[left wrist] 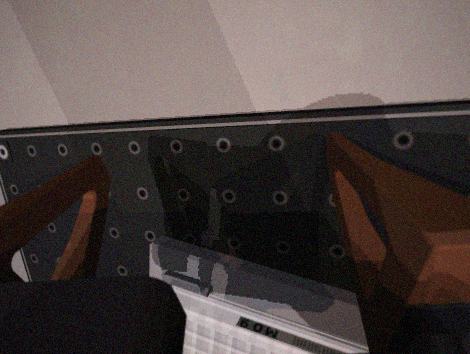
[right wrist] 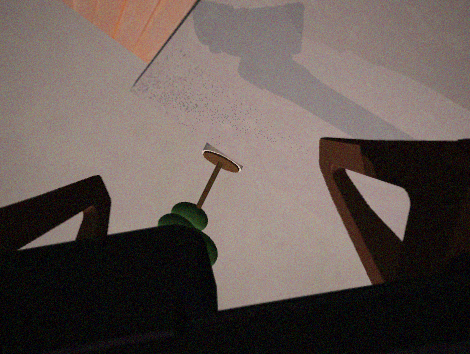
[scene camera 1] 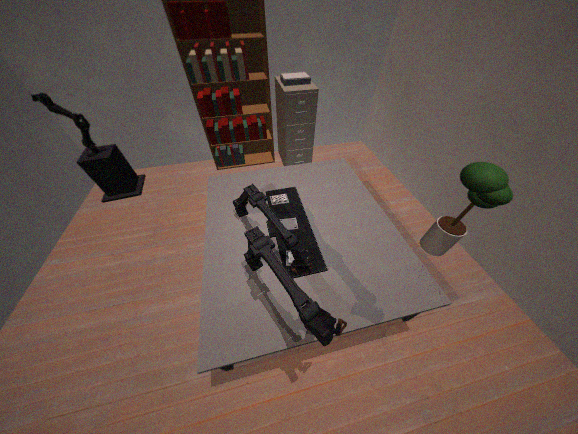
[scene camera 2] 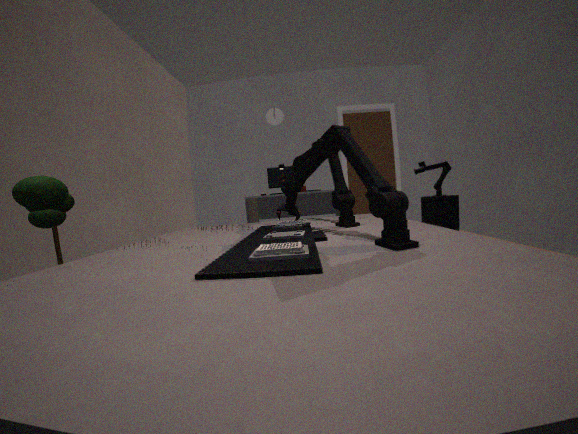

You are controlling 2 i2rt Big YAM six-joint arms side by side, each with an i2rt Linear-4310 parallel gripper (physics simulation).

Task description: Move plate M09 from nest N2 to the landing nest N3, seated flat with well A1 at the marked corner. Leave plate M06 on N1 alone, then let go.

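Observation:
Plate M09 (left wrist: 220,325), white with its label upside down, lies below the fingers in the left wrist view, its edge at an angle to the hole rows. I cannot tell its nest or seating; well A1 is hidden. My left gripper (scene camera 1: 301,268) (scene camera 2: 289,217) (left wrist: 212,156) is open, low over the near end of the black board (scene camera 1: 314,252) (scene camera 2: 225,266). A white gridded plate (scene camera 1: 279,199) (scene camera 2: 281,247) sits at the board's other end; its label is unreadable. A pale nest area (scene camera 1: 289,223) (scene camera 2: 285,234) lies between. My right gripper (scene camera 1: 342,326) (right wrist: 213,169) is open and empty, high near the table's front edge.
The board stands on a grey table (scene camera 1: 370,250) (scene camera 2: 300,345). Both arms reach across from the left side in scene camera 1, the right arm nearer the front. A potted plant (scene camera 1: 442,235) (right wrist: 222,161), a bookshelf (scene camera 1: 270,100) and a filing cabinet (scene camera 1: 297,117) stand beyond the table.

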